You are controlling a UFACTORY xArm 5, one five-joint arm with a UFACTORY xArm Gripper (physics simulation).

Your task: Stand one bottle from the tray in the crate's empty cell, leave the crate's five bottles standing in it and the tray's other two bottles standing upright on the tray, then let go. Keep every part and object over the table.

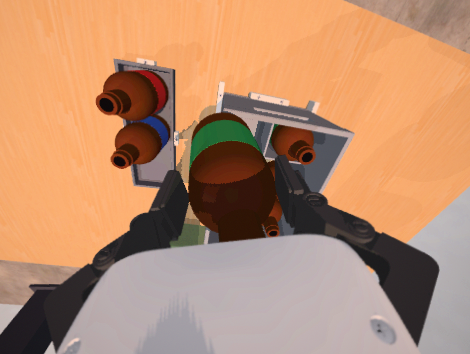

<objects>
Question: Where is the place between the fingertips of my gripper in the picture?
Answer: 229, 177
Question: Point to a green-banded bottle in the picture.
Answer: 295, 143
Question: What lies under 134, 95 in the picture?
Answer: A red-banded bottle.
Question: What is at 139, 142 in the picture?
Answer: A blue-banded bottle.
</objects>
